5 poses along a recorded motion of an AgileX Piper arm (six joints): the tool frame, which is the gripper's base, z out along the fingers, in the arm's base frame.
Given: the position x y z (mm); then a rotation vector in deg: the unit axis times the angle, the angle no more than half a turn.
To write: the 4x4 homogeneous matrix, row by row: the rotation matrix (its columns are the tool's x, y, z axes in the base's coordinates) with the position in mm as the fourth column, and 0 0 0 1 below. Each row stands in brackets. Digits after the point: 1 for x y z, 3 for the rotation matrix.
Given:
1: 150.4 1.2 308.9 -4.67 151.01 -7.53
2: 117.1 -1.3 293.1 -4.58 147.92 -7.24
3: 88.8 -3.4 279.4 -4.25 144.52 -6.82
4: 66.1 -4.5 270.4 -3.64 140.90 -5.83
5: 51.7 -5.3 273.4 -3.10 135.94 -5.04
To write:
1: [[-0.875 -0.034 0.483 150.4], [-0.082 0.994 -0.078 1.2], [-0.477 -0.108 -0.872 308.9], [0 0 0 1]]
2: [[-0.848 -0.031 0.529 117.1], [-0.083 0.994 -0.074 -1.3], [-0.524 -0.107 -0.845 293.1], [0 0 0 1]]
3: [[-0.815 -0.026 0.579 88.8], [-0.080 0.994 -0.069 -3.4], [-0.574 -0.102 -0.813 279.4], [0 0 0 1]]
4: [[-0.777 -0.020 0.630 66.1], [-0.072 0.996 -0.057 -4.5], [-0.626 -0.090 -0.775 270.4], [0 0 0 1]]
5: [[-0.719 -0.013 0.695 51.7], [-0.065 0.997 -0.048 -5.3], [-0.692 -0.079 -0.718 273.4], [0 0 0 1]]
